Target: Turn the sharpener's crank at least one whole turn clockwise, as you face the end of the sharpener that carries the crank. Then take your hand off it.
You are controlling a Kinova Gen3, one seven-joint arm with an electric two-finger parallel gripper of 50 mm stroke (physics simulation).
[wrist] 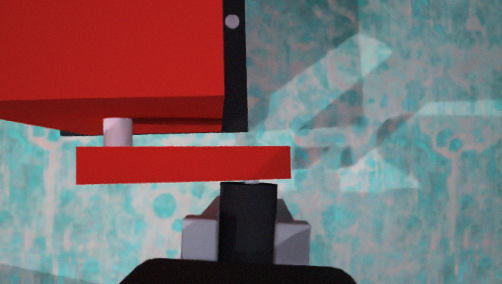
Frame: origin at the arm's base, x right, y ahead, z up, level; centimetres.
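Seen in the pictures: gripper, fingertip midpoint: [249, 219].
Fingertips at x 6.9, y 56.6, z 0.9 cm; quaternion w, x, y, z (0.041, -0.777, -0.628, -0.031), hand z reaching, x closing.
Note:
A point is followed by its place in that frame.
The sharpener [110, 50] @[x 0.8, y 53.5, z 10.8 cm] is a red box at the upper left of the wrist view, with a dark base edge along its right side. A pale shaft [118, 132] @[x 2.2, y 52.3, z 6.7 cm] joins it to the crank's red arm [175, 165], which extends to the right of the shaft. The black crank handle [247, 220] @[x 6.0, y 56.2, z 6.3 cm] stands out from the right part of the arm, towards the camera's lower edge. My gripper [249, 219] @[x 6.9, y 56.6, z 0.9 cm] is shut on the black handle, with one grey finger on each side of it. The handle's lower end is hidden by the dark gripper body.
A black base strip [235, 75] @[x -0.8, y 57.2, z -1.1 cm] with a pale round screw head [232, 21] @[x -3.8, y 57.6, z -0.9 cm] runs along the sharpener's right side. The table top [425, 225] @[x 9.9, y 67.4, z -1.9 cm] has a mottled teal and pink pattern, with shadows and bright patches at the right.

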